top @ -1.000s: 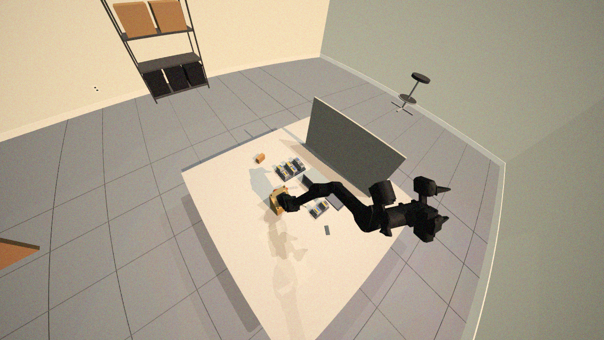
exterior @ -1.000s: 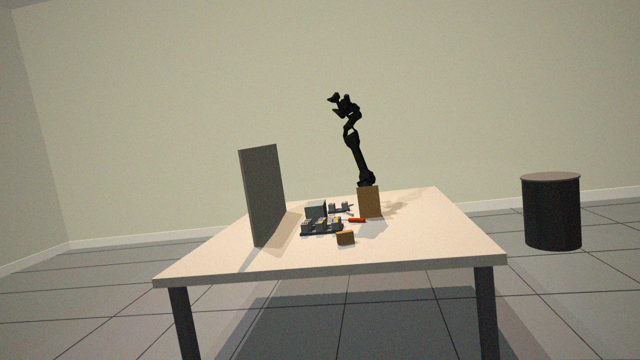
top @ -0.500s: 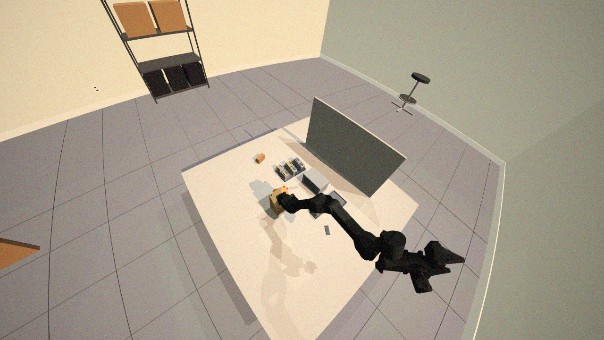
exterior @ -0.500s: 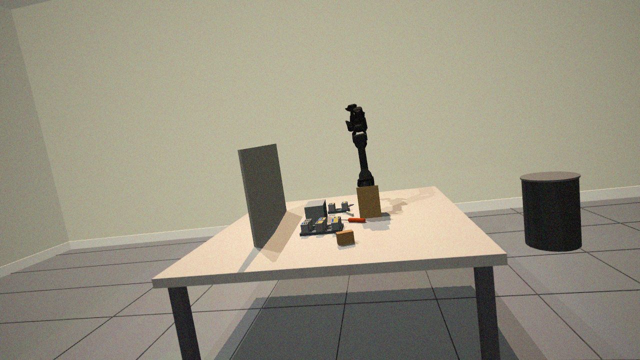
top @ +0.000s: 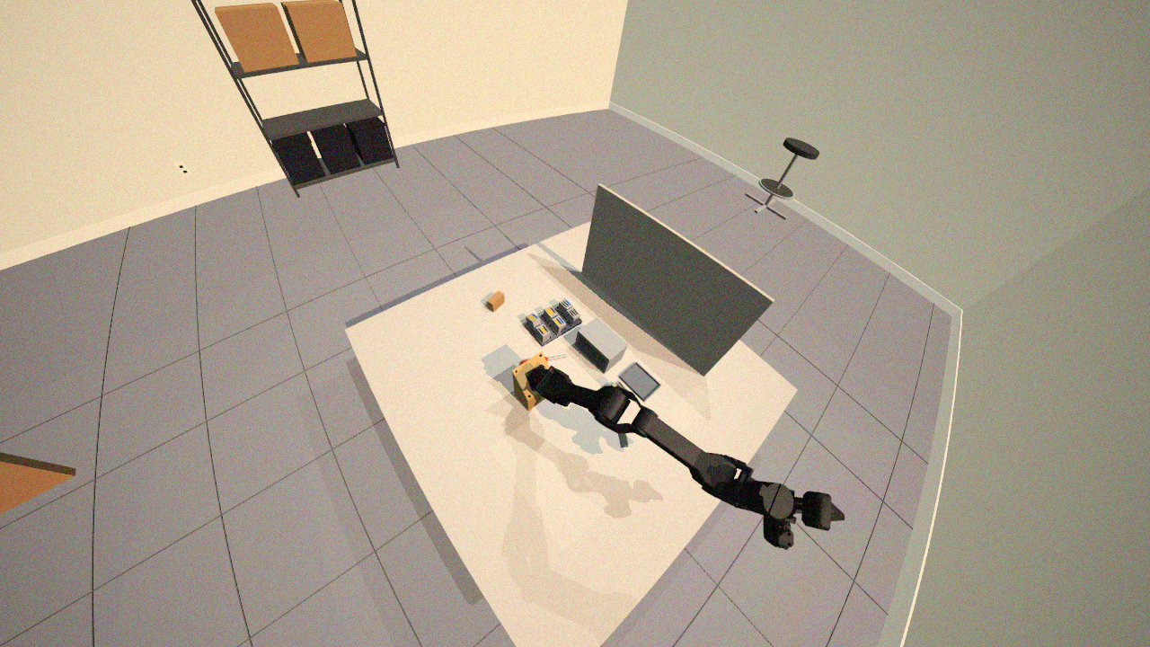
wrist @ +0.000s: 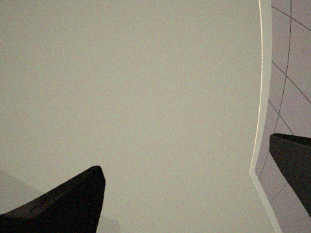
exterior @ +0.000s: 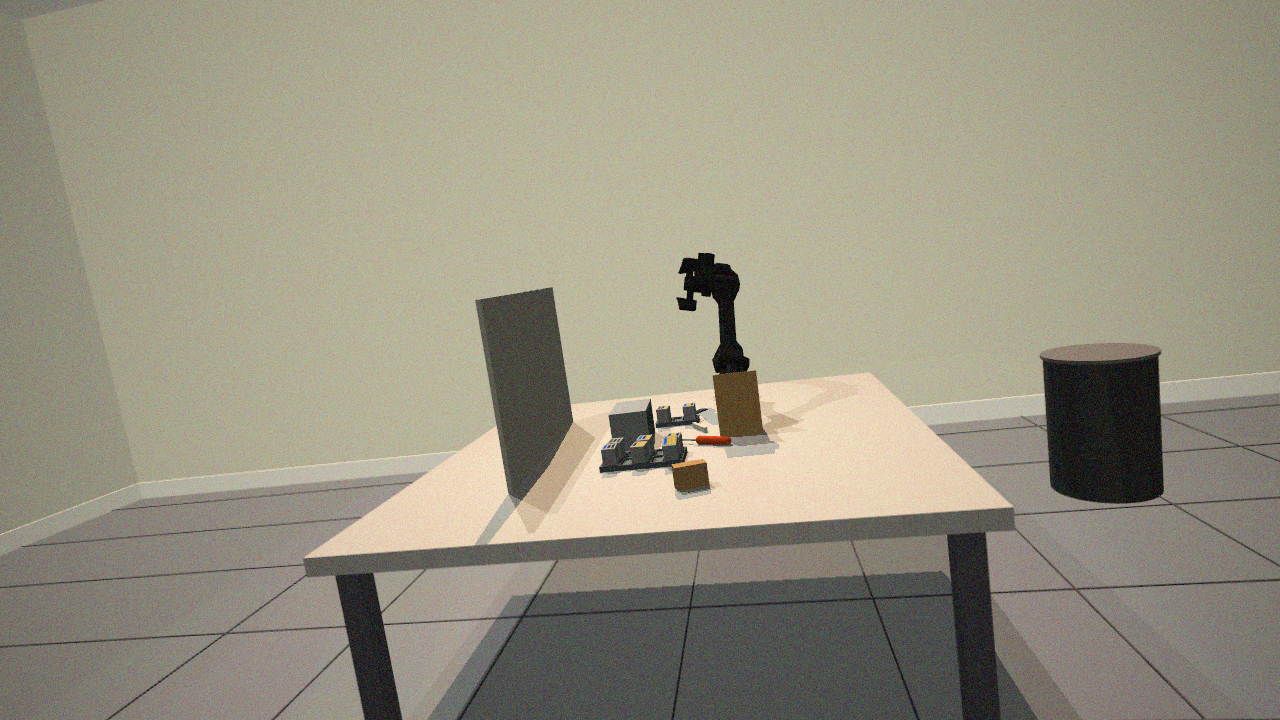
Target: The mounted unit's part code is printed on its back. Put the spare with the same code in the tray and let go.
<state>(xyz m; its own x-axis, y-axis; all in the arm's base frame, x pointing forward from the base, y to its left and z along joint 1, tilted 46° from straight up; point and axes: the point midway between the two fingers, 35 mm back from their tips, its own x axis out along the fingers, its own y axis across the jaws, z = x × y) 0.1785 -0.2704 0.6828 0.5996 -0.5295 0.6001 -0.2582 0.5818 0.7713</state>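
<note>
The grey spare block is 54 cm to the left of my gripper tip, 35 cm below it and 6 cm behind it. From my gripper tip the other things lie so: small orange box: 112 cm to the left, 36 cm below, 14 cm behind; grey panel: 74 cm to the left, 32 cm ahead, 16 cm below; grey tray: 53 cm to the left, 39 cm below, 12 cm ahead.
</note>
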